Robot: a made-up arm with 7 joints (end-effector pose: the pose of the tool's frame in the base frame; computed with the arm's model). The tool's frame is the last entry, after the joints. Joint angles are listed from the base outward.
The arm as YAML. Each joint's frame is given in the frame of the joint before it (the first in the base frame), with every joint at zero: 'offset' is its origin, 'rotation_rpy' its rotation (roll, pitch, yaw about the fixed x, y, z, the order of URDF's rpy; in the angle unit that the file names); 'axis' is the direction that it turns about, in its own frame. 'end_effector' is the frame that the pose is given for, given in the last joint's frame.
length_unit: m
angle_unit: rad
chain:
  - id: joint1
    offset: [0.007, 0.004, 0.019]
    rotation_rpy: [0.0, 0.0, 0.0]
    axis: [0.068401, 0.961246, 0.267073]
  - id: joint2
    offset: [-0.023, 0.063, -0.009]
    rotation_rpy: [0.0, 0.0, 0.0]
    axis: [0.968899, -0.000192, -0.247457]
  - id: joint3
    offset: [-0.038, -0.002, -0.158]
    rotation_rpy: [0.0, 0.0, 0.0]
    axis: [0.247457, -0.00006, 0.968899]
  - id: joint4
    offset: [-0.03, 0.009, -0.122]
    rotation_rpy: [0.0, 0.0, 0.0]
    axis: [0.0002, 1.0, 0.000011]
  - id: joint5
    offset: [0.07, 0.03, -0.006]
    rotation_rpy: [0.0, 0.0, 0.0]
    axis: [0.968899, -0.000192, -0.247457]
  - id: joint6
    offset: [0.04, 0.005, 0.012]
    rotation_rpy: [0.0, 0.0, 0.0]
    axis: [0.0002, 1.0, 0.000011]
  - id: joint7
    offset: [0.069, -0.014, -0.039]
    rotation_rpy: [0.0, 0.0, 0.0]
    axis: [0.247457, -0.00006, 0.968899]
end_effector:
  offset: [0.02, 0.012, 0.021]
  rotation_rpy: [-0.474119, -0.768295, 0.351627]
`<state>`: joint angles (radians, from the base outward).
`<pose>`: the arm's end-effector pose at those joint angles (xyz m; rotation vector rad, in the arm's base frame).
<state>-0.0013 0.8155 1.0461 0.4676 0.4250 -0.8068 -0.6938</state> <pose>0.0677 0.3816 -0.0889 0.8048 -0.7276 -0.5725</pose>
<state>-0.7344 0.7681 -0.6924 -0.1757 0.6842 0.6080 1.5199</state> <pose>0.2707 0.1518 -0.1336 1.3282 -2.2648 0.2657</pose>
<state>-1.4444 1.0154 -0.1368 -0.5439 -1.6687 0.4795 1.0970</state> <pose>0.2270 0.1613 0.1258 -0.7272 -1.4497 0.0069</pose>
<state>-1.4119 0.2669 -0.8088 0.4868 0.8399 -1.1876 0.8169</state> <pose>0.3101 -0.0768 -0.0597 -0.5435 -2.5611 -1.5859</pose>
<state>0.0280 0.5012 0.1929 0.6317 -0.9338 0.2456 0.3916</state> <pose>0.0402 0.3226 -0.3258 -0.0024 -0.1696 1.1750</pose>
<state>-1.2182 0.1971 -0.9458 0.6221 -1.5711 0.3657 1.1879</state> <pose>0.3949 -0.0496 -0.1486 -0.1165 -0.2837 0.3956</pose>
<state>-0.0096 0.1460 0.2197 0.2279 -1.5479 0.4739 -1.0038</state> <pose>0.0950 0.1713 -0.3204 -2.1109 -0.8343 0.3720</pose>
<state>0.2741 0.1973 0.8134 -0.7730 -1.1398 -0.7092 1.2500</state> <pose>-0.1076 0.2259 -0.0806 -0.4730 -1.9391 2.1289</pose>
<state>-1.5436 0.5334 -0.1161 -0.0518 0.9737 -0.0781 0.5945</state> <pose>0.3153 0.0665 0.1312 1.0974 -2.8270 0.0538</pose>
